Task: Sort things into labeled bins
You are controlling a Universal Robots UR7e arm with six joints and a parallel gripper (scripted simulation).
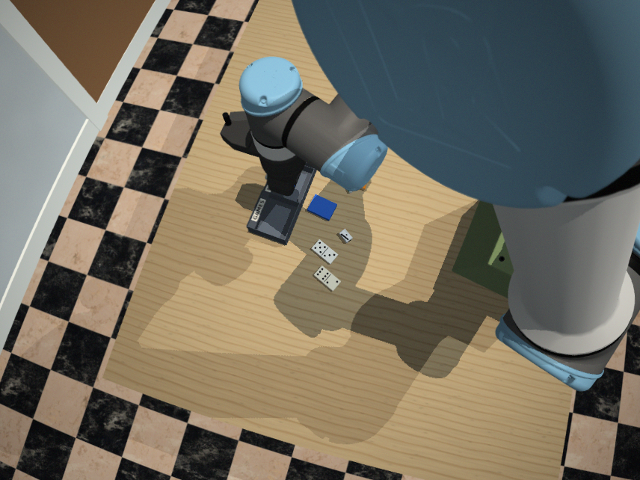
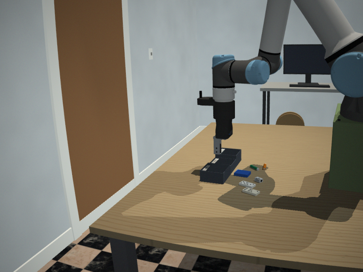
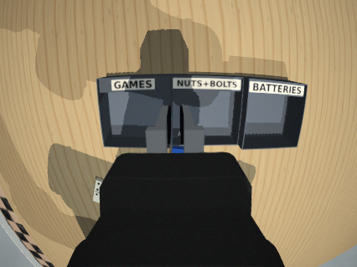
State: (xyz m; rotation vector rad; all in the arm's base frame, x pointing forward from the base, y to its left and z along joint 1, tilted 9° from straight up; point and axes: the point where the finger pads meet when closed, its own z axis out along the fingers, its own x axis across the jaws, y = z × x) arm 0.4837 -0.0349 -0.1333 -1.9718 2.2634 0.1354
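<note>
Now: hand 13 cm past the green battery, 9 cm above it and 6 cm to the left of it. Also, from my hand: grey metal piece 15 cm behind, 9 cm below, 6 cm to the left; then dark three-part bin 7 cm below, 4 cm to the right, 1 cm behind; then blue flat block 9 cm below, 9 cm behind.
</note>
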